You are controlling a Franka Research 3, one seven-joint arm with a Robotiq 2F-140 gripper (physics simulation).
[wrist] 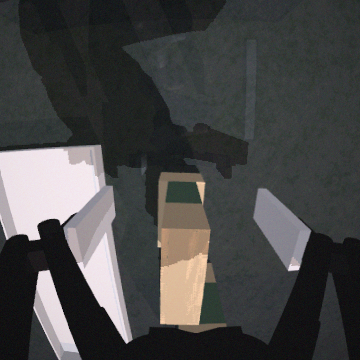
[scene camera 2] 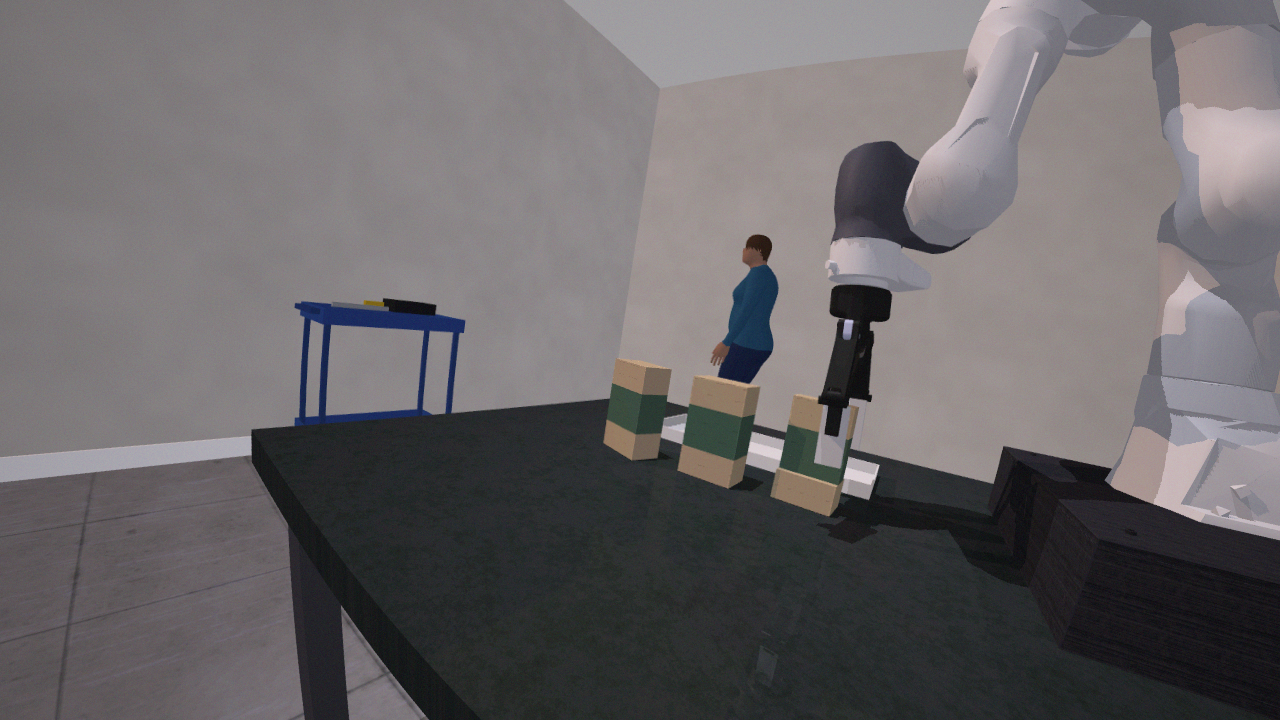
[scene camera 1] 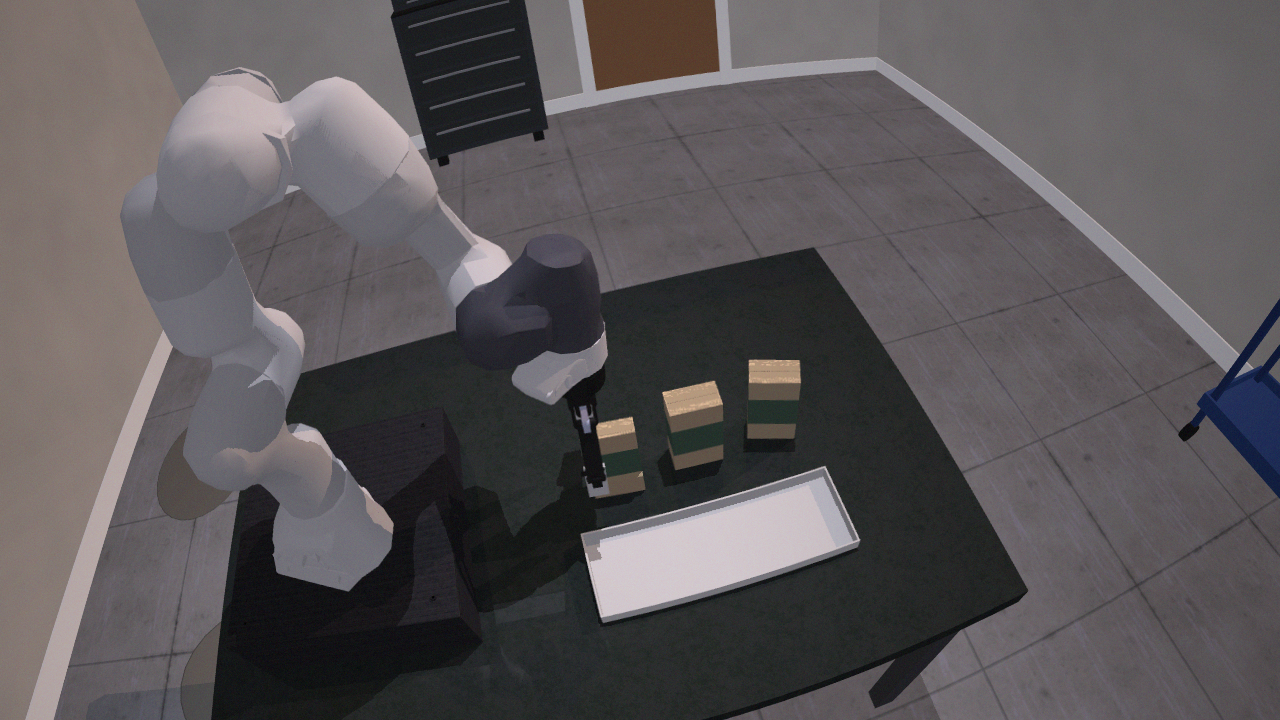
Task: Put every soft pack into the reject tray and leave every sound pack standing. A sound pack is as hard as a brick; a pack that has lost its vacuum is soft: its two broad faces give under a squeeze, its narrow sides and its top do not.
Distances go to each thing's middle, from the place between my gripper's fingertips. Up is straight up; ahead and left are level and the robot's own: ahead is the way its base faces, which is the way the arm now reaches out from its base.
Right now my hand is 18 cm short of the white reject tray (scene camera 1: 669,559), 14 cm to the left of it and 6 cm above it.
